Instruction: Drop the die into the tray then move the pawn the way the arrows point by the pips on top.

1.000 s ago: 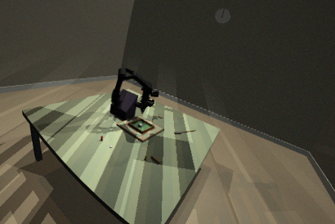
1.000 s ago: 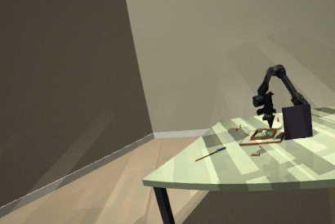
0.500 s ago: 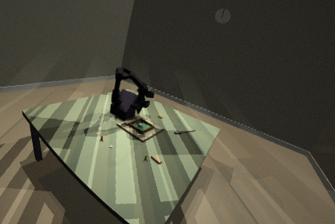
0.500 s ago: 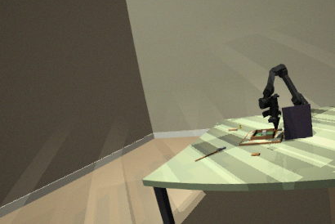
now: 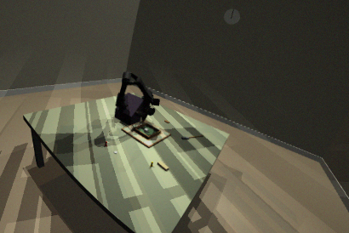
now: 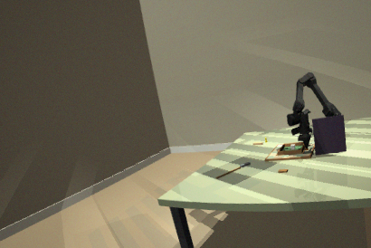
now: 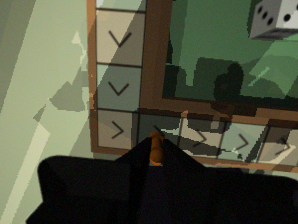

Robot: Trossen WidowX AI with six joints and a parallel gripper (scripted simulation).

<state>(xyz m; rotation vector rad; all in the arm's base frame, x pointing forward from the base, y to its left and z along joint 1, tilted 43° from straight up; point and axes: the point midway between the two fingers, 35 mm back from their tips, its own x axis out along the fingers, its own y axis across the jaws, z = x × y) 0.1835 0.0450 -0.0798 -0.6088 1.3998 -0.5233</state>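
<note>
The orange pawn is 1 cm above my gripper tip. Also, from my gripper tip: white die (11 cm ahead, 8 cm to the right, 1 cm below); then red piece (43 cm to the right, 7 cm ahead, 2 cm below); then green dice tray (11 cm ahead, 7 cm to the right, 3 cm below).
</note>
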